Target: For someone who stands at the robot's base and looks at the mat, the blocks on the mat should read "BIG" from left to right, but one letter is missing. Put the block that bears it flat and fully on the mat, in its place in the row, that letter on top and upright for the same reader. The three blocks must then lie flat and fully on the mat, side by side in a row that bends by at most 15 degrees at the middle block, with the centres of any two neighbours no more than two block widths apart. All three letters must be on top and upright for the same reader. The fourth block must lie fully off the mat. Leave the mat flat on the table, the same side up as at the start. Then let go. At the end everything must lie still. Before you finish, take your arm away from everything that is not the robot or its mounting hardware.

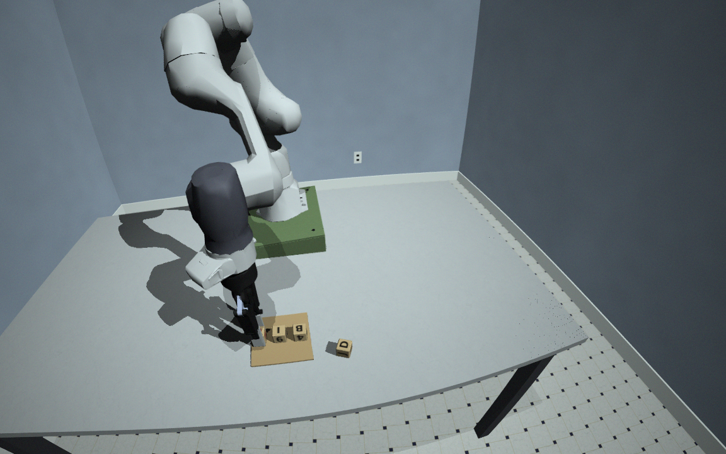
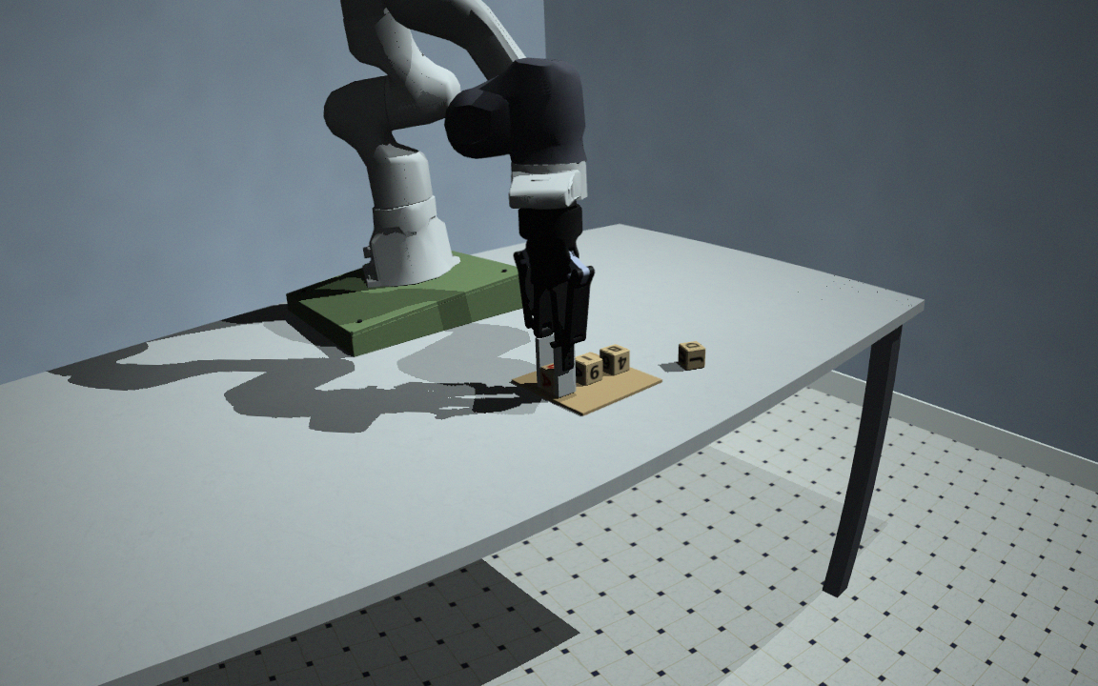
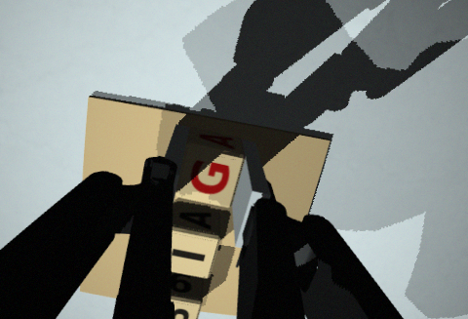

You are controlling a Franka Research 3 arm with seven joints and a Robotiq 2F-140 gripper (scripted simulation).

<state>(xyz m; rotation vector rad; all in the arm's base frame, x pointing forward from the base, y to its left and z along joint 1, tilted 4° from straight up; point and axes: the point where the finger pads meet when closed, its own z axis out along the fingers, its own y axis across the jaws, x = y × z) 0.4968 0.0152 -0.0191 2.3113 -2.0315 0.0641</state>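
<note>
Now: hand 2 cm above the G block. Round my hand: tan mat: 1 cm behind, 5 cm to the left, 4 cm below; then I block: 1 cm behind, 5 cm to the left, 2 cm below; then B block: 1 cm behind, 10 cm to the left, 2 cm below.
</note>
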